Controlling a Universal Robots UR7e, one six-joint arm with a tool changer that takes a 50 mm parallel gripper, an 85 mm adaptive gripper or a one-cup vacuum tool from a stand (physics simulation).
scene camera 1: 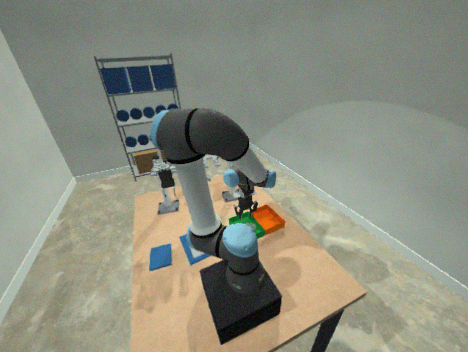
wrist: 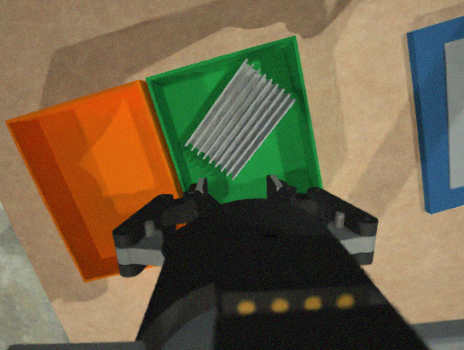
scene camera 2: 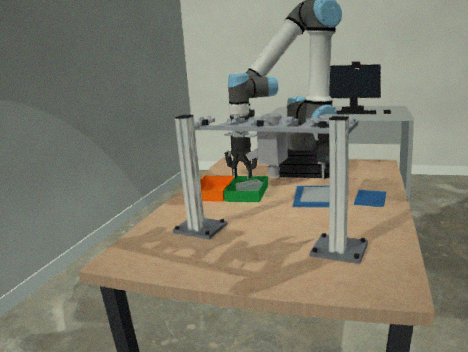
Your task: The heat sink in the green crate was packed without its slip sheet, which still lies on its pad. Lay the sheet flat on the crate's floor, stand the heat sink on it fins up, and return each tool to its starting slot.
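Frame: origin at the arm's base, x ahead, y left, z up, level; metres.
Seen in the pictures: arm's base at its link origin: (scene camera 1: 245, 274) (scene camera 2: 299, 146).
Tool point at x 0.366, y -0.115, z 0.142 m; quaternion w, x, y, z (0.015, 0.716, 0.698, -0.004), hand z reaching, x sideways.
Observation:
Offsets run from my tool point to a thing's top centre.
The finned grey heat sink @(dz -0.225, dx -0.049, dy +0.001 m) (scene camera 2: 249, 185) (wrist: 240, 120) lies in the green crate @(dz -0.215, dx -0.003, dy -0.065 m) (scene camera 1: 260, 233) (scene camera 2: 243, 195) (wrist: 306, 100), fins up and turned diagonally to the walls. My gripper (scene camera 1: 246, 214) (scene camera 2: 242, 176) (wrist: 237, 181) is open and empty, pointing down above the crate; in the wrist view its fingertips show just below the heat sink's near end, apart from it. The pale slip sheet @(dz -0.246, dx -0.048, dy +0.281 m) (scene camera 2: 314, 194) (wrist: 456, 115) lies flat on its blue pad (scene camera 1: 187, 246) (scene camera 2: 298, 202) (wrist: 424, 125). The crate's floor under the heat sink is hidden.
The orange crate (scene camera 1: 274, 229) (scene camera 2: 212, 194) stands against the green crate. A flat blue plate @(dz -0.248, dx -0.072, dy +0.484 m) (scene camera 1: 160, 257) (scene camera 2: 370, 198) lies beyond the pad. The tool stand (scene camera 2: 189, 175) has two posts and a high rail; a dark tool @(dz +0.102, dx +0.243, dy +0.406 m) (scene camera 1: 166, 177) and a grey block-shaped tool @(dz +0.102, dx +0.243, dy +0.216 m) (scene camera 2: 272, 146) hang there.

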